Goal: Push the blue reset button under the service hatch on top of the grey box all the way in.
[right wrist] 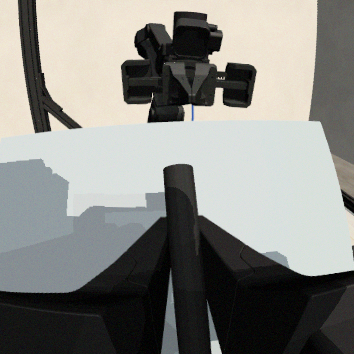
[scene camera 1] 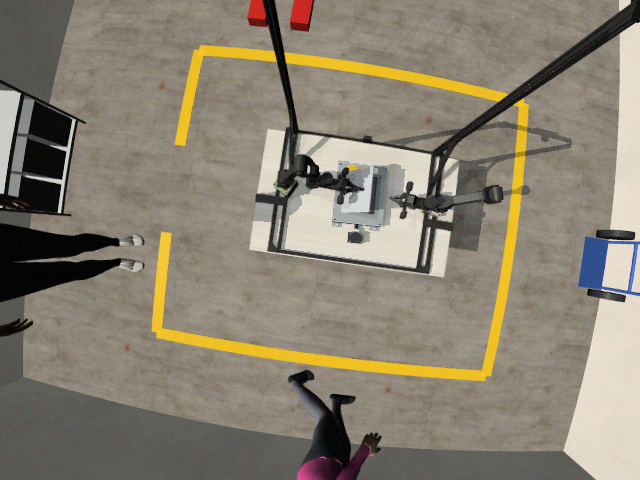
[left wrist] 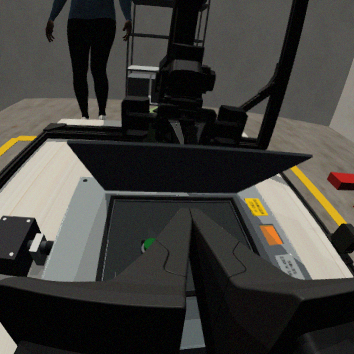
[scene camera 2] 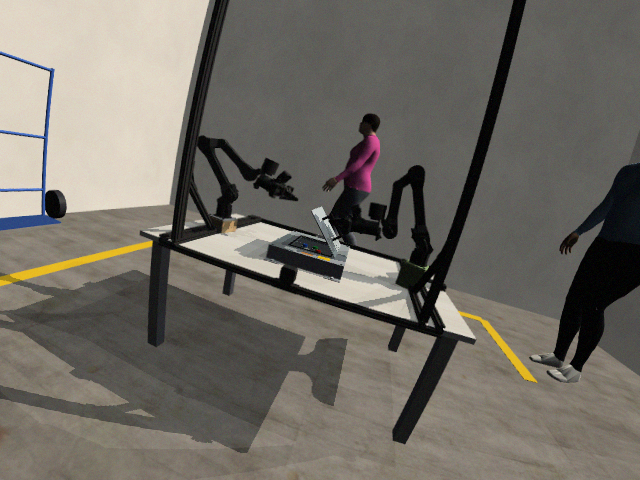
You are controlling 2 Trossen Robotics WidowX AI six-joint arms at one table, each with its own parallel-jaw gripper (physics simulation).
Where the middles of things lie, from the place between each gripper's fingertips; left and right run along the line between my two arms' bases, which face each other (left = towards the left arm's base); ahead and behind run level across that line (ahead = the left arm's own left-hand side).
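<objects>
I find the service hatch (scene camera 1: pixel 359 201) 50 mm below my right hand and 10 mm to the right of it.
My left gripper, meanwhile, is 10 cm above the service hatch, 3 cm past it and 16 cm to the left of it.
</objects>
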